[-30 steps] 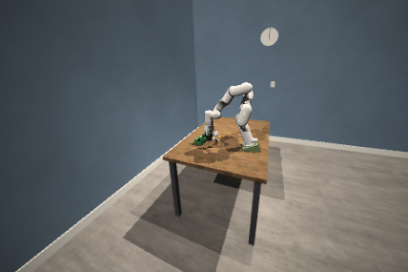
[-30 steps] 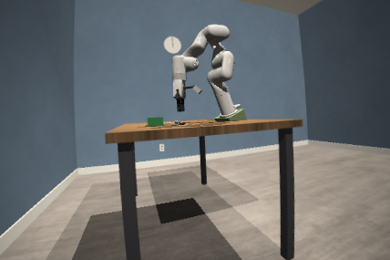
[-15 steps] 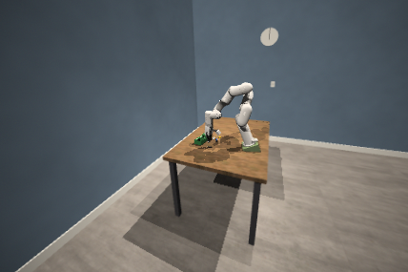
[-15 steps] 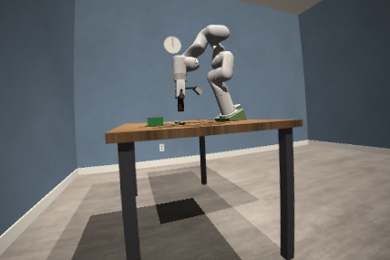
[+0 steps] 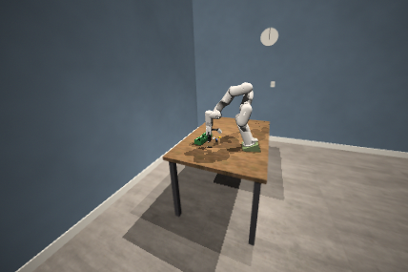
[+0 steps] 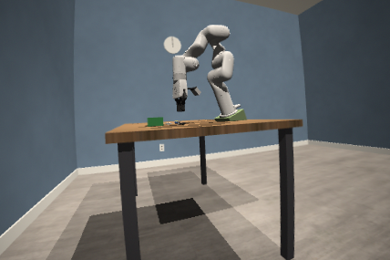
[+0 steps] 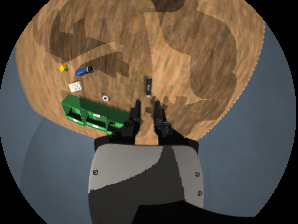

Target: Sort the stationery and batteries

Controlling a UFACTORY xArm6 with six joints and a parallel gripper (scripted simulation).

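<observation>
Right now the dark cylinder is 9 cm below my hand. From my hand the other things lie so: blue battery 1 cm ahead, 17 cm to the right, 9 cm below; white ring 7 cm ahead, 9 cm to the right, 9 cm below; bin 14 cm ahead, 12 cm to the right, 7 cm below.
</observation>
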